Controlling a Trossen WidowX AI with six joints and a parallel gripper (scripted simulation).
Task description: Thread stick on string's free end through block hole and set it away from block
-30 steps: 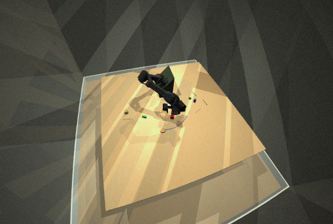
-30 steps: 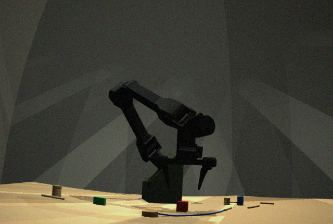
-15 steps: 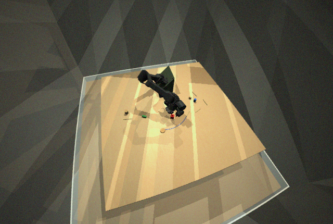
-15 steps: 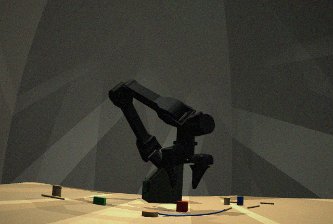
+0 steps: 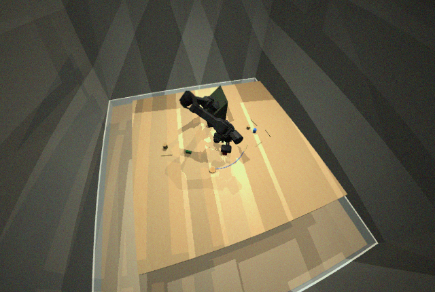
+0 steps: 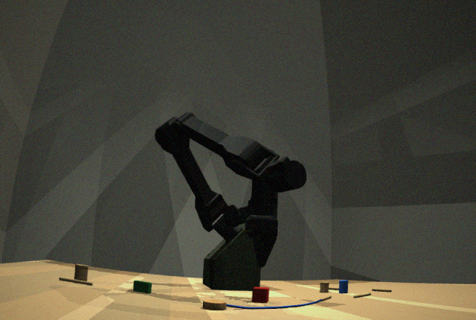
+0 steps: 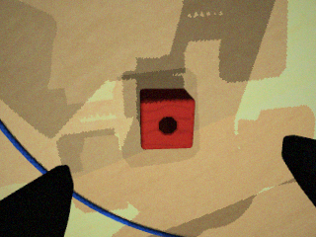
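Right now my gripper tip is 6 cm above the red block. From my gripper tip the other things lie so: green block (3 cm behind, 25 cm to the right, 6 cm below); thin stick (1 cm behind, 15 cm to the left, 7 cm below); round wooden button (12 cm ahead, 10 cm to the right, 7 cm below).
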